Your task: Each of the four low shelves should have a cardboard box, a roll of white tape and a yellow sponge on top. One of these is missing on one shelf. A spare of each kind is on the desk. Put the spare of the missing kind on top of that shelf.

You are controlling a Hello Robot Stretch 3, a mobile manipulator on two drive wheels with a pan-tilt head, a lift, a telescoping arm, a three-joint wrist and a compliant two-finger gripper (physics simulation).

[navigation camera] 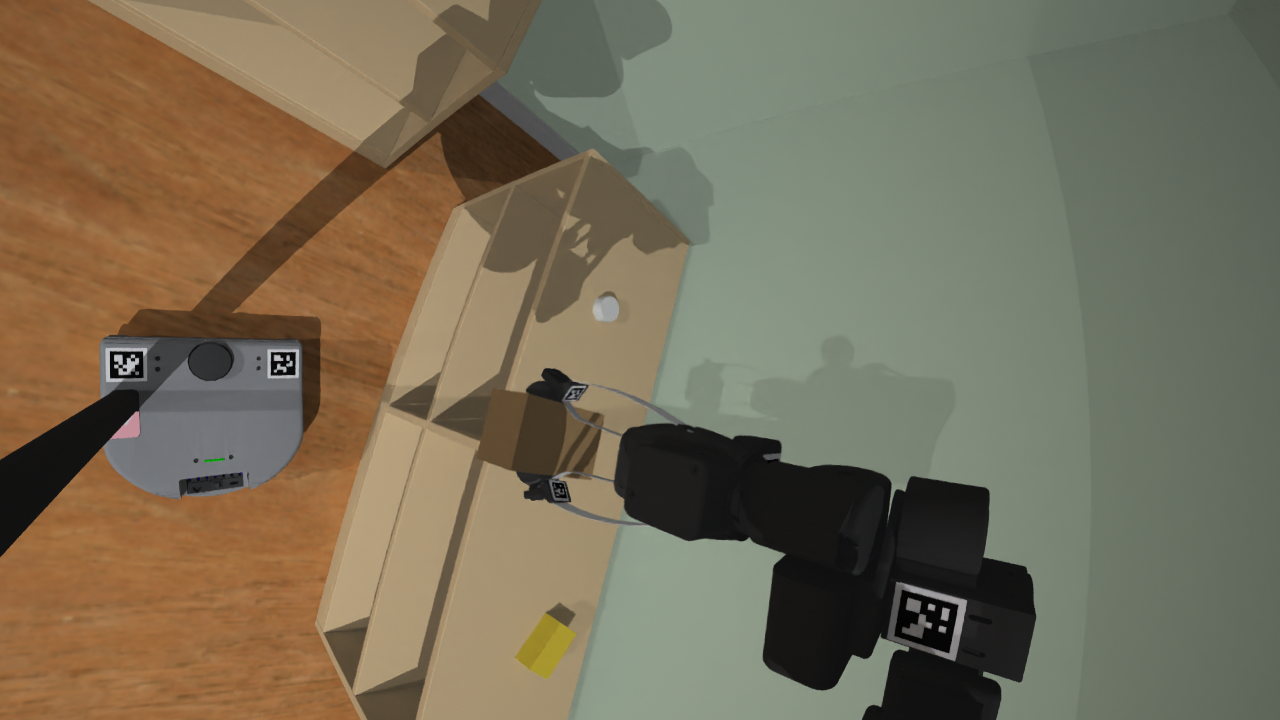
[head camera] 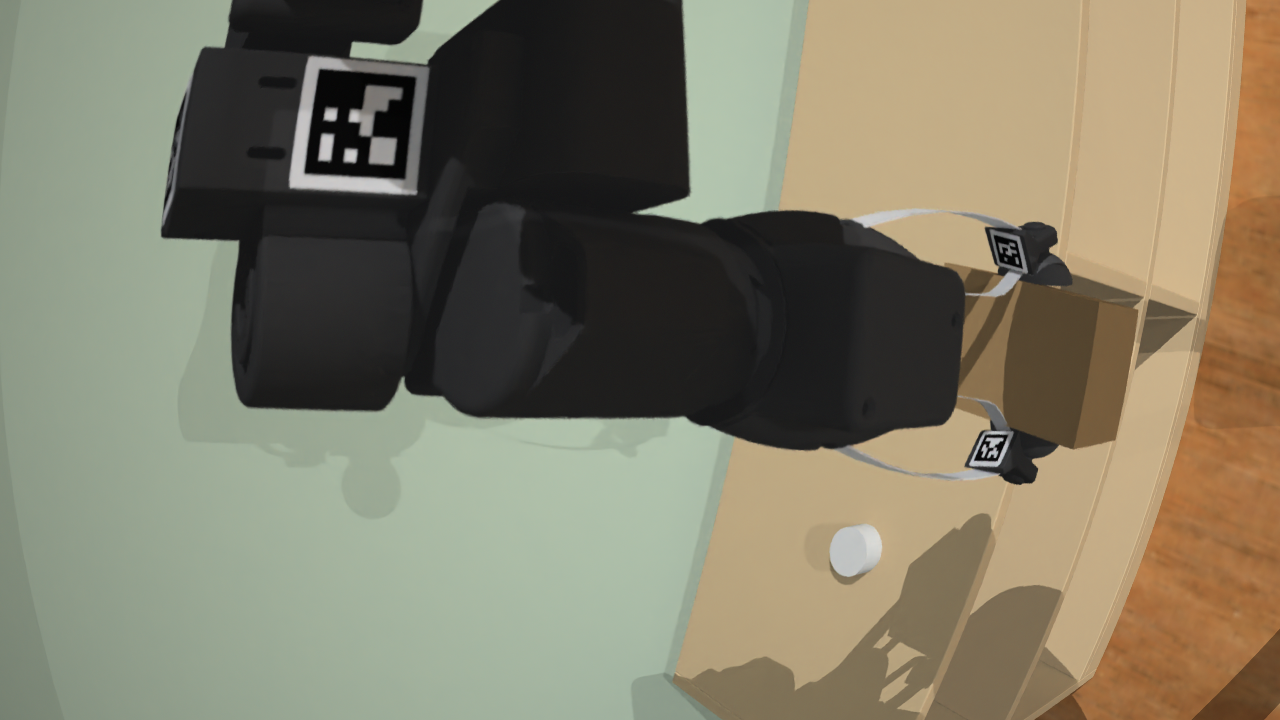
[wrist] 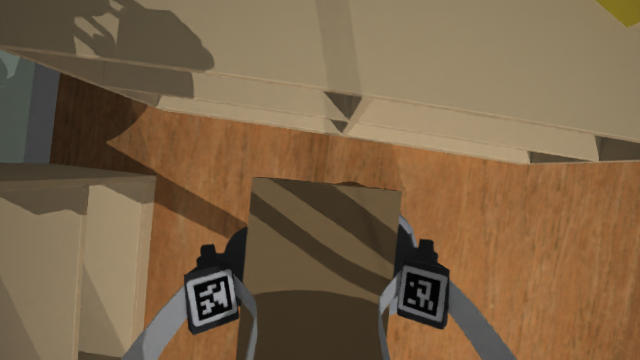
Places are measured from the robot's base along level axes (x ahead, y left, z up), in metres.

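Pixels of known places: gripper, between the fingertips: point(head camera: 1047, 354); robot's base, origin of its link: point(navigation camera: 211, 359).
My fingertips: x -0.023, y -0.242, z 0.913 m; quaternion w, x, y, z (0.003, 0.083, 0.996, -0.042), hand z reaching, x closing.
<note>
Ahead of a thing's pixels: the offset from my fingertips to its top centre. Level surfaces: height alone.
My gripper point(head camera: 1038, 358) point(navigation camera: 541, 437) point(wrist: 317, 250) is shut on a brown cardboard box @(dx +0.001, dy +0.007, dz +0.053 m) point(head camera: 1105, 376) point(navigation camera: 508, 429) point(wrist: 325, 220), with one finger on each side. In the head and navigation views the box overlaps the low wooden shelf @(dz -0.302 m) point(head camera: 921, 107) point(navigation camera: 510, 573) point(wrist: 450, 60). In the wrist view it shows against the floor, short of that shelf's front. Its height over the shelf is hard to tell. A white tape roll @(dx +0.152, dy -0.381, dz -0.278 m) point(head camera: 854, 549) point(navigation camera: 605, 308) stands on that shelf top. A yellow sponge @(dx -0.502, dy -0.230, dz -0.257 m) point(navigation camera: 545, 644) point(wrist: 622, 10) lies on the same top, farther along. The desk does not show.
A second wooden shelf point(navigation camera: 322, 89) point(wrist: 40, 250) stands across the corner. My grey base point(navigation camera: 214, 411) is on the wooden floor @(dz -0.913 m) point(head camera: 1239, 402) point(navigation camera: 179, 582) point(wrist: 500, 250) in front of the first shelf. A green wall point(head camera: 537, 582) point(navigation camera: 850, 223) runs directly behind that shelf.
</note>
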